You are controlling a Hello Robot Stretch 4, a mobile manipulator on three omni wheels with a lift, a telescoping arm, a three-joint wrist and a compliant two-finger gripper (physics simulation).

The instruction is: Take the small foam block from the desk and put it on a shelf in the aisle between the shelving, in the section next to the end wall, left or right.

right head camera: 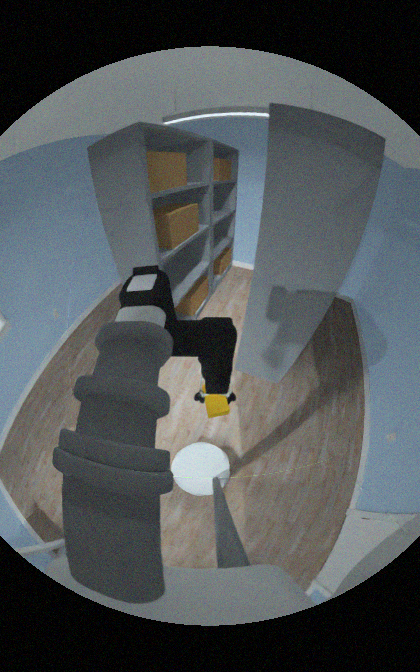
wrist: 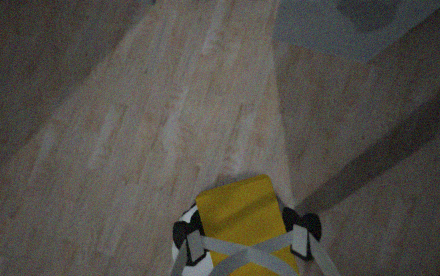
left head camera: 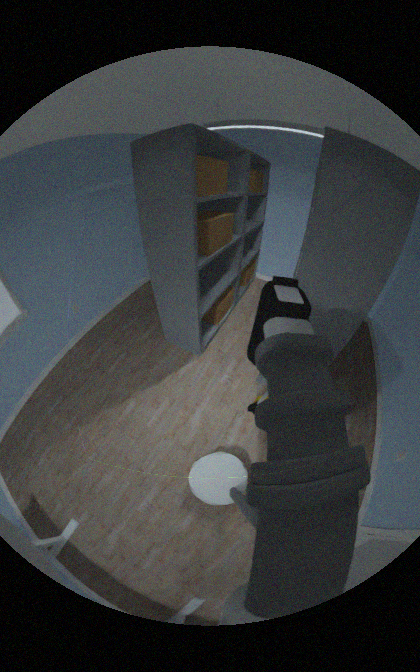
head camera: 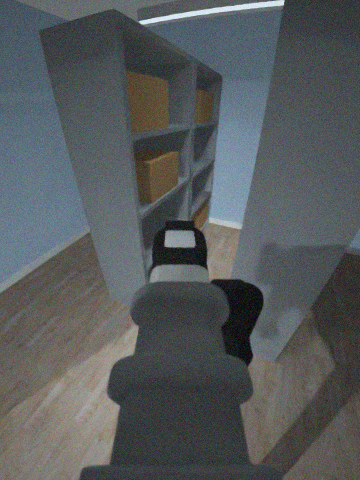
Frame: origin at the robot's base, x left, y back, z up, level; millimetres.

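Seen in the pictures: gripper, fingertip midpoint: (wrist: 244, 224).
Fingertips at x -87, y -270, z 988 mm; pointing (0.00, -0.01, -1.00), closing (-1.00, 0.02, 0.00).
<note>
A point is followed by its place in that frame.
The yellow foam block (right head camera: 217, 405) (wrist: 245, 215) {z 1029, x -88, y -286 mm} is held between the two fingertips of my gripper (right head camera: 215, 398) (wrist: 244, 224) {z 988, x -87, y -270 mm}, which is shut on it, above the floor. In the left head camera view my arm hides most of the gripper. The left shelving unit (head camera: 90, 150) {z 1333, x 499, y -1252 mm} (left head camera: 167, 225) (right head camera: 117, 200) stands ahead on the left, its open compartments facing the aisle. The right shelving unit (head camera: 300, 150) {z 1411, x -444, y -842 mm} (left head camera: 355, 225) (right head camera: 315, 210) shows its plain end panel ahead on the right. The end wall (head camera: 237, 150) {z 1091, x -746, y -2745 mm} (left head camera: 285, 220) (right head camera: 249, 200) shows between them, at the far end of the aisle.
Orange boxes (head camera: 148, 102) {z 1562, x 173, y -1382 mm} (head camera: 160, 175) {z 1123, x 132, y -1477 mm} (left head camera: 216, 234) (right head camera: 177, 225) stand in several compartments of the left unit, in both the near and the far section. The aisle floor (head camera: 220, 245) {z -28, x -566, y -2215 mm} (right head camera: 232, 290) runs between the units. A white round base part (left head camera: 218, 478) (right head camera: 201, 468) is below the arm.
</note>
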